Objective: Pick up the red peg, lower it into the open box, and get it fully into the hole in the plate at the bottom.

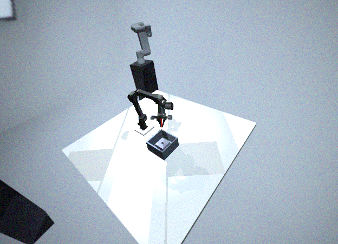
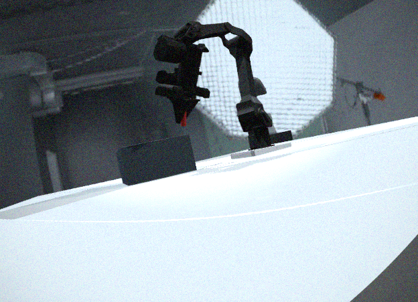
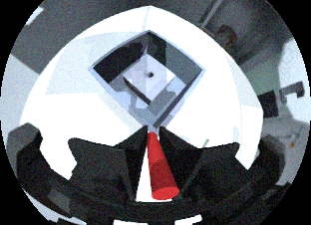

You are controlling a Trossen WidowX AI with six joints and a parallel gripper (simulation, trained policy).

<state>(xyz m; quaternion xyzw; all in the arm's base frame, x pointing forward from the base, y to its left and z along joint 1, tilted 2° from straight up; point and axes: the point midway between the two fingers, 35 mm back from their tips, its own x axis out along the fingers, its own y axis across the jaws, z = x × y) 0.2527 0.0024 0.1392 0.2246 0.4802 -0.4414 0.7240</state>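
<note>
The dark box is 110 mm below my gripper tip, 100 mm to the right of it and 70 mm ahead of it. Also, from my gripper tip: red peg 30 mm above, 20 mm to the left, 10 mm behind.
</note>
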